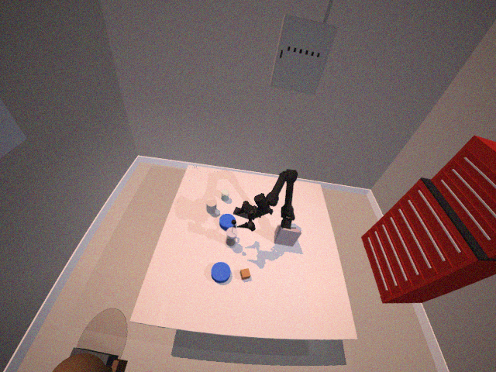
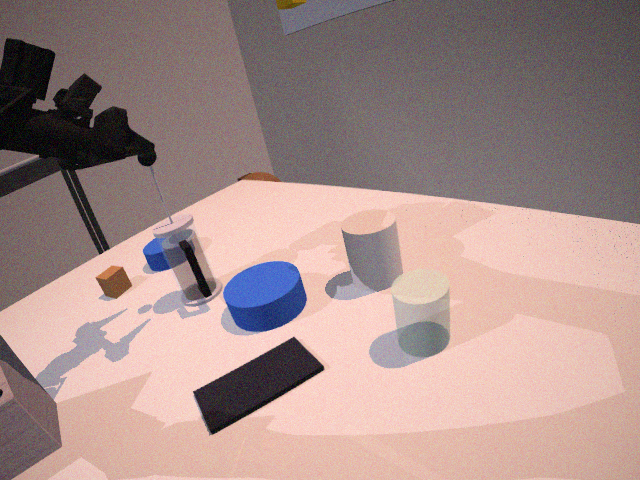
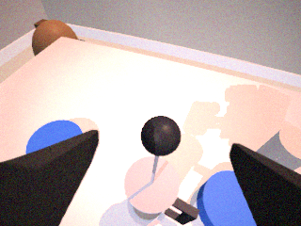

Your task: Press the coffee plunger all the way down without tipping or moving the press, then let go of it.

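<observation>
My gripper tip is now 14 cm above the coffee press, 1 cm to the left of it and 1 cm short of it. Round my gripper tip: orange cube (25 cm below, 21 cm to the left, 13 cm behind).
</observation>
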